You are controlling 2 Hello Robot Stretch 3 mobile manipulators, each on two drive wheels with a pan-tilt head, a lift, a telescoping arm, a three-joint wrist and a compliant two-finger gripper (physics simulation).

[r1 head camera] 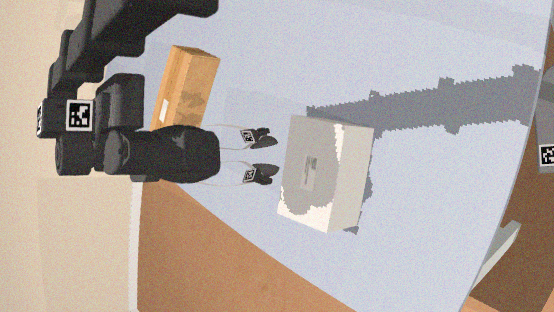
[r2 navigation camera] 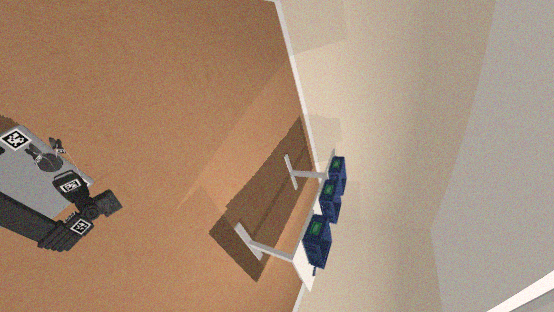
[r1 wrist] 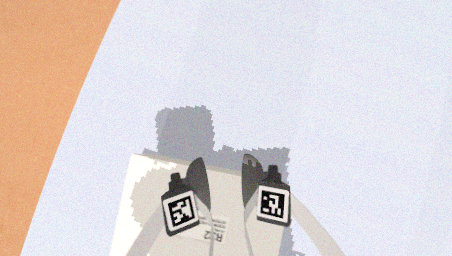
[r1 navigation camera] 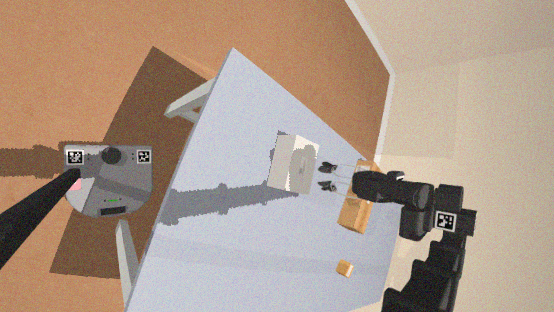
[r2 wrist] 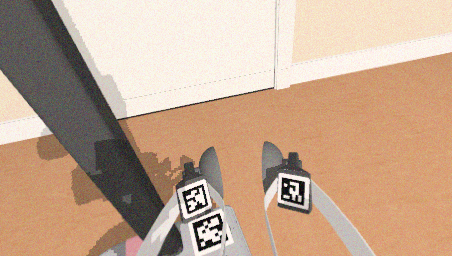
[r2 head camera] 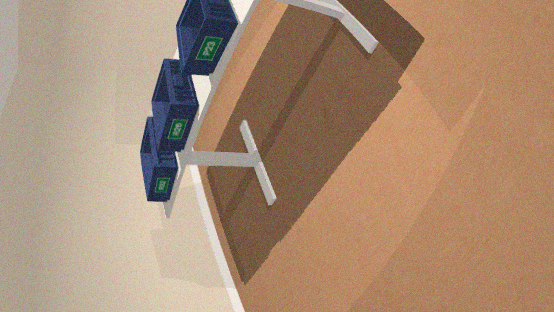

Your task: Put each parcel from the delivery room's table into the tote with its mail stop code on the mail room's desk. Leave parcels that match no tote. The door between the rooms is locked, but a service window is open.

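Note:
A white parcel lies on the pale blue table; its label seems to read R32. My r1 gripper is open, with its fingers over the parcel in the wrist view and nothing between them. A long brown parcel lies behind it, partly hidden by the wrist. A small brown parcel lies farther along. Blue totes P23, R26 and R32 stand on the desk. My r2 gripper is open and empty.
My r1 base stands at the table's edge, near a table leg. A wall is behind the brown parcels. A white door is ahead in the r2 wrist view, with the r2 mast at left. Desk legs stand below the totes.

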